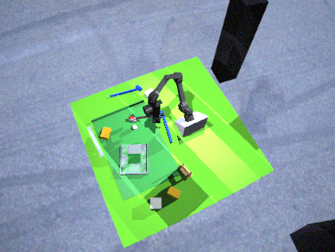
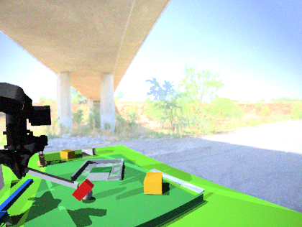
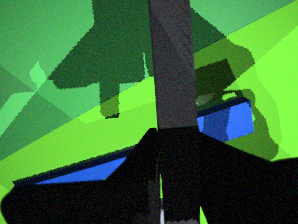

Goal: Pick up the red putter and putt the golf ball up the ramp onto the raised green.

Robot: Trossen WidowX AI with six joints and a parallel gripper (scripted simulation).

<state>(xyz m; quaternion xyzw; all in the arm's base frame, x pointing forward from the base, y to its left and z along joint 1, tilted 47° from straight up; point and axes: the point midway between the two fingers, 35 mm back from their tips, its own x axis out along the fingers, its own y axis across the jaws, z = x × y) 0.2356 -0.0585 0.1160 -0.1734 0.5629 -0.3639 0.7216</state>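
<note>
Now: the red putter 80 mm ahead of my gripper tip and 30 mm to the right of it. Round my gripper tip: wooden rack 470 mm to the left, 60 mm below, 60 mm behind; then blue putter 380 mm to the right, 150 mm ahead, 80 mm below; then white golf ball 190 mm ahead, 70 mm below, 10 mm to the right.
</note>
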